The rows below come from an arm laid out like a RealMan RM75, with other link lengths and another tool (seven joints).
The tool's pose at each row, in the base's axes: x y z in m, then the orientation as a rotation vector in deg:
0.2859 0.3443 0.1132 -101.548 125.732 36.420
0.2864 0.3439 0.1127 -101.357 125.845 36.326
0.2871 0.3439 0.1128 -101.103 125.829 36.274
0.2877 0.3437 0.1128 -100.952 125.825 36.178
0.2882 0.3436 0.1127 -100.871 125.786 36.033
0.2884 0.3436 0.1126 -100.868 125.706 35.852
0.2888 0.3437 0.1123 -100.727 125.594 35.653
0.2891 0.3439 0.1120 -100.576 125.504 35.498
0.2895 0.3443 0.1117 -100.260 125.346 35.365
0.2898 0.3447 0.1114 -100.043 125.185 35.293
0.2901 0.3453 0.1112 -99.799 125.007 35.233
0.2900 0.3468 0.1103 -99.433 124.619 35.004
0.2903 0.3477 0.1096 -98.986 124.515 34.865
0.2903 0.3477 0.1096 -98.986 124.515 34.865
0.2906 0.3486 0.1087 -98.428 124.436 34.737
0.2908 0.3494 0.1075 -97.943 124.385 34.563
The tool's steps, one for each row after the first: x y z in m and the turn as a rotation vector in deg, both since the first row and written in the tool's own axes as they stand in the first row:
0.0005 -0.0006 0.0002 0.111 -0.016 0.127
0.0003 -0.0013 0.0001 0.257 -0.157 0.212
0.0003 -0.0019 -0.0001 0.385 -0.221 0.257
0.0003 -0.0024 -0.0001 0.523 -0.253 0.248
0.0003 -0.0026 0.0000 0.663 -0.255 0.180
0.0003 -0.0031 0.0003 0.882 -0.351 0.147
0.0002 -0.0034 0.0006 1.071 -0.451 0.135
-0.0001 -0.0038 0.0010 1.336 -0.693 0.154
-0.0004 -0.0040 0.0015 1.520 -0.897 0.139
-0.0009 -0.0043 0.0019 1.713 -1.130 0.127
-0.0018 -0.0041 0.0034 2.125 -1.515 0.022
-0.0023 -0.0043 0.0044 2.436 -1.797 0.125
-0.0023 -0.0043 0.0044 2.436 -1.797 0.125
-0.0027 -0.0046 0.0056 2.780 -2.129 0.289
-0.0029 -0.0049 0.0070 3.114 -2.389 0.435

